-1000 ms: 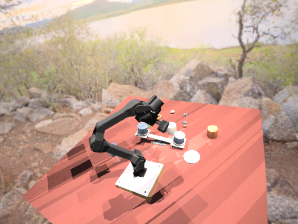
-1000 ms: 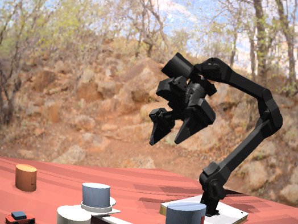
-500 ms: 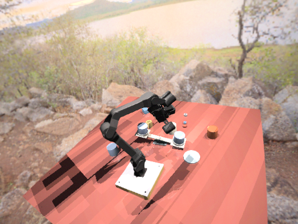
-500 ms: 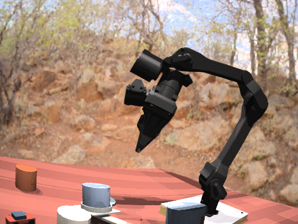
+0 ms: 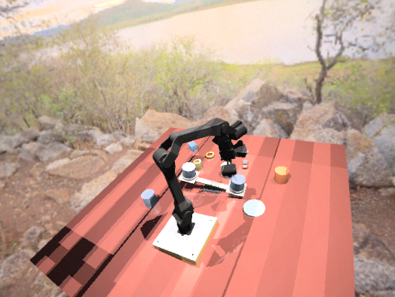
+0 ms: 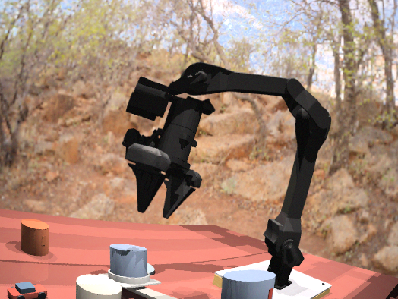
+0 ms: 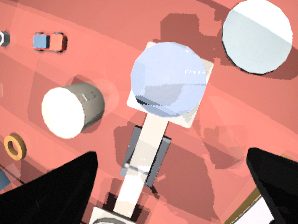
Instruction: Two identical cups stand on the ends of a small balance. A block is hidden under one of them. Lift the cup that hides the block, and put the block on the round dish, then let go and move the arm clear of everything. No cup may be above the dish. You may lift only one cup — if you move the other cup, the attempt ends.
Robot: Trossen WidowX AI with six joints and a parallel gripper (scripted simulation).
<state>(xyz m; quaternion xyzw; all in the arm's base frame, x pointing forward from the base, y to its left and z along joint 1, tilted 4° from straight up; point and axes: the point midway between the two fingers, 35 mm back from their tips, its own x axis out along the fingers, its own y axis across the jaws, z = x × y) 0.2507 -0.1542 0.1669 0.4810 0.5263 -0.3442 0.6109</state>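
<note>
The green block lies 12 cm below my gripper tip, 2 cm to the right of it and 2 cm ahead of it. Round my gripper tip: white round dish 16 cm below, 12 cm to the right, 7 cm behind; then balance 13 cm below, 11 cm to the left, 3 cm ahead; then cream cylinder 13 cm below, 13 cm ahead, 4 cm to the left.
</note>
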